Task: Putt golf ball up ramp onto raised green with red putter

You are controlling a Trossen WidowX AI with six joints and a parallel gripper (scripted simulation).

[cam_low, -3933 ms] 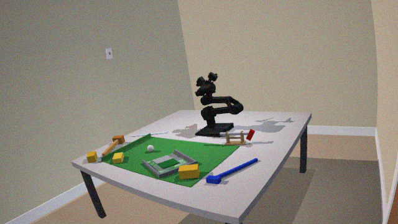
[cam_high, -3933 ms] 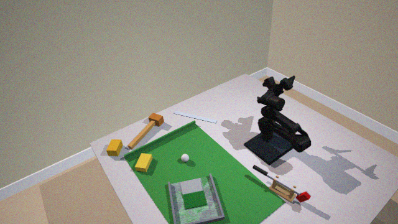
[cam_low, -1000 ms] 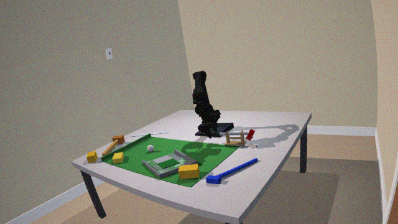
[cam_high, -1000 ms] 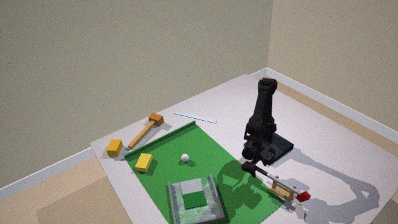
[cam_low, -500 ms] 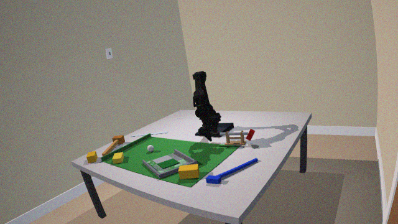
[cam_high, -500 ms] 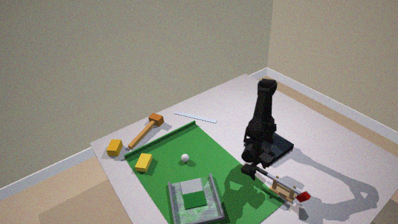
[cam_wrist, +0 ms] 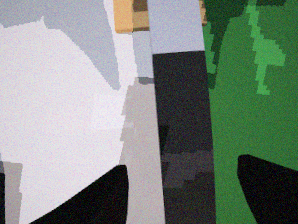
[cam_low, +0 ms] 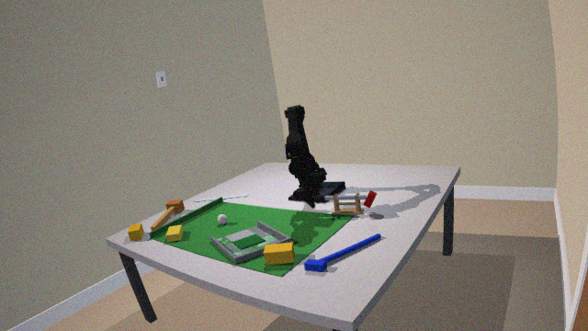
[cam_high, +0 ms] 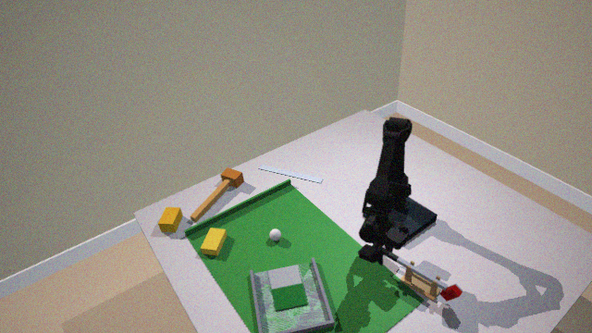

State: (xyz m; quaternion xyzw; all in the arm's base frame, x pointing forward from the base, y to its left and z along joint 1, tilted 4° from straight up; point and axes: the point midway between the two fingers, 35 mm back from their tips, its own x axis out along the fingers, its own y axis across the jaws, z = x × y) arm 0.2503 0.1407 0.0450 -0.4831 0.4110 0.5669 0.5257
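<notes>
The red putter lies 20 mm behind my gripper tip, 110 mm to the left of it and 30 mm above it. The rest, counted from my gripper tip: small wooden rack: 20 mm behind, 130 mm to the left; then white golf ball: 190 mm ahead, 350 mm to the right, 10 mm below; then green mat: 220 mm ahead, 210 mm to the right, 30 mm below.
</notes>
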